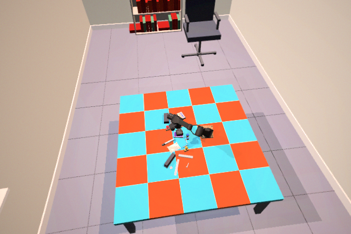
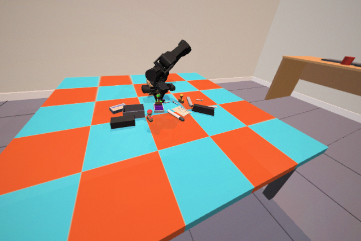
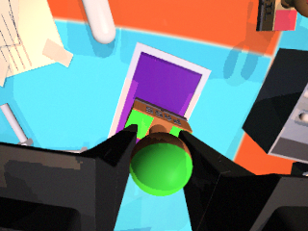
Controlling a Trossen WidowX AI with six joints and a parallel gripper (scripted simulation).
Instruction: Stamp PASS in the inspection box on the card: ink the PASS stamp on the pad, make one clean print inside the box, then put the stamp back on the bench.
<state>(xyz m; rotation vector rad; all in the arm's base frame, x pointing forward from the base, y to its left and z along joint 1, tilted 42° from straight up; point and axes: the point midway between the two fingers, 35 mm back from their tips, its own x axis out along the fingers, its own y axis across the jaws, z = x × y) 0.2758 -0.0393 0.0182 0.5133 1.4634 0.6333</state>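
My gripper tip is now 5 cm above the purple ink pad. Round my gripper tip: blue stamp (8 cm behind, 4 cm to the left, 4 cm below); red-knob stamp (10 cm ahead, 7 cm to the right, 4 cm below); green stamp (right at my gripper tip).
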